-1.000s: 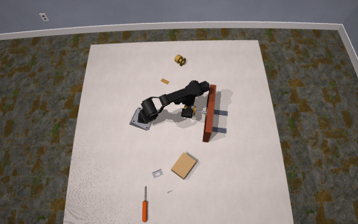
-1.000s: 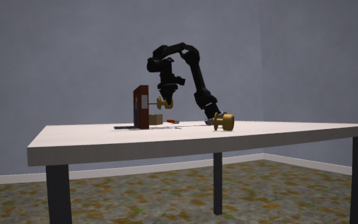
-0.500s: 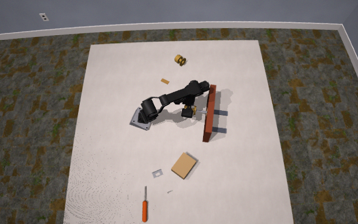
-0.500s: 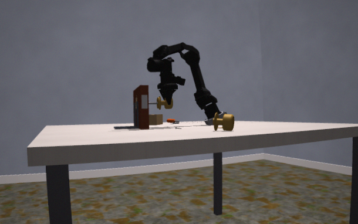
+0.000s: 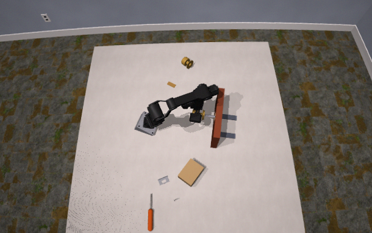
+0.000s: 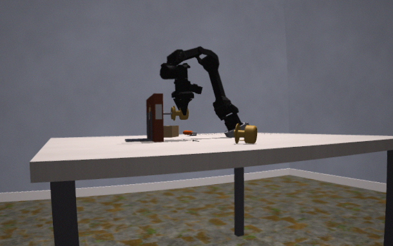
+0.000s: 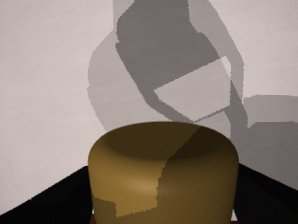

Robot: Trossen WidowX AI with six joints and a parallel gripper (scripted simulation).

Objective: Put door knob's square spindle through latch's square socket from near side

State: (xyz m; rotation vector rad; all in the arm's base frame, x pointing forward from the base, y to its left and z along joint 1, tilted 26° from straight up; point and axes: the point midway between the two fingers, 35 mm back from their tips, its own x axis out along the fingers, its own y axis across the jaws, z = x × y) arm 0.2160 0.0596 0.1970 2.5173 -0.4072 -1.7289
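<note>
Now: the grey latch socket 120 mm ahead of my hand, 20 mm to the right of it and 30 mm below it. Also, from my hand: red-brown wooden door slab: 120 mm ahead, 20 mm to the right, 40 mm below; grey latch plate: 150 mm ahead, 130 mm to the left, 30 mm below; tan plate: 160 mm behind, 260 mm to the left, 140 mm below.
</note>
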